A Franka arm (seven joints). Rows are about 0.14 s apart.
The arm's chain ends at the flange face. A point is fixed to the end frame.
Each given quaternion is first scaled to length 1.
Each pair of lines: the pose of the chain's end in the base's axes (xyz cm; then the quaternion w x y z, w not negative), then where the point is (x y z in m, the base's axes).
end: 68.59 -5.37 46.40 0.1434 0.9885 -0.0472 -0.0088
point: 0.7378 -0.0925 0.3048
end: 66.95 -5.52 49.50 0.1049 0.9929 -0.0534 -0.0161
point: 0.7195 -0.0822 0.3328
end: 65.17 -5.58 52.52 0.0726 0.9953 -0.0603 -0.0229
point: 0.6999 -0.0729 0.3611
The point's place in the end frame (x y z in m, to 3 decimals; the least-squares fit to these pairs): 0.056 -0.013 0.162
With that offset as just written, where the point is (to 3 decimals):
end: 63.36 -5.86 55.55 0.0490 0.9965 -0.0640 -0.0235
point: 0.682 -0.068 0.391
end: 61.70 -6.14 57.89 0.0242 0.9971 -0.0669 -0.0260
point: 0.665 -0.063 0.414
